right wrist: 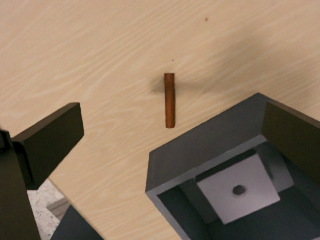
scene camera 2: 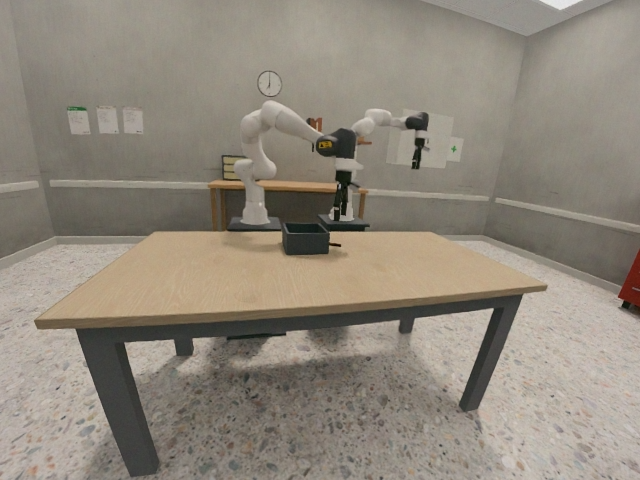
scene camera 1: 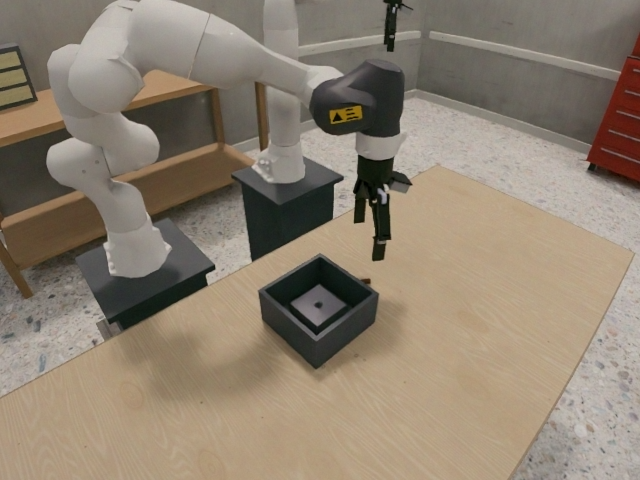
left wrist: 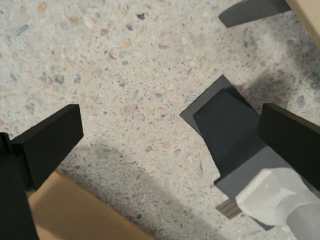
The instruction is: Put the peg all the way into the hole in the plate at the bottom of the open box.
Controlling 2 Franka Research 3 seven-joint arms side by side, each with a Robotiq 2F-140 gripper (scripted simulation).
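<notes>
My left gripper (left wrist: 170, 120). My right gripper (scene camera 1: 367, 239), also (right wrist: 172, 118). Dark grey box (scene camera 1: 274, 298), (right wrist: 237, 129), (scene camera 2: 298, 238); in the left wrist view it is out of frame. Grey plate (scene camera 1: 317, 309), (right wrist: 257, 191); scene camera 2 misses it, hidden by the dark grey box.
</notes>
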